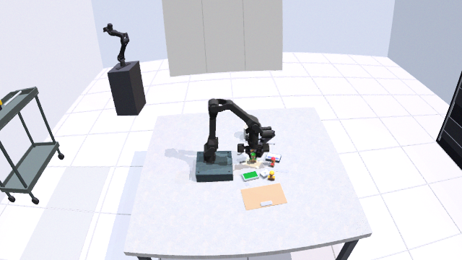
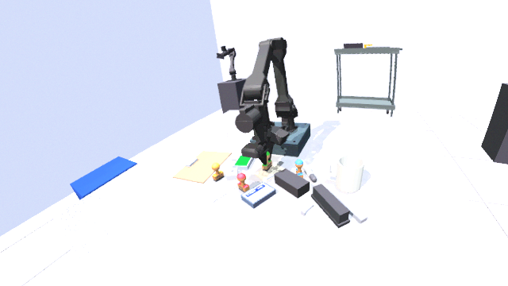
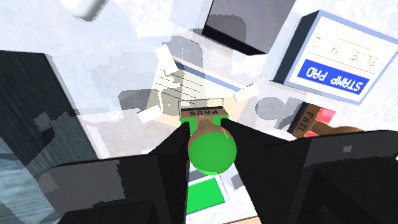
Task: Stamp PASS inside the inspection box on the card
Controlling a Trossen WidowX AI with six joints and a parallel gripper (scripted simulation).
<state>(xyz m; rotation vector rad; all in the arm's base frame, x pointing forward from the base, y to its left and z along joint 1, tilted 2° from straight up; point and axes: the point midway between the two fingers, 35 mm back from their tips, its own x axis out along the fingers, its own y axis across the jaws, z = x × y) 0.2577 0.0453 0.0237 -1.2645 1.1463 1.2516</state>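
The cream inspection card is 10 mm to the left of my gripper tip and 40 mm below it. From my gripper tip the other things lie so: blue-knobbed stamp 20 mm behind, 120 mm to the left, 20 mm below; red-knobbed stamp 120 mm ahead, 10 mm to the right, 20 mm below; black box 40 mm ahead, 110 mm to the left, 20 mm below.
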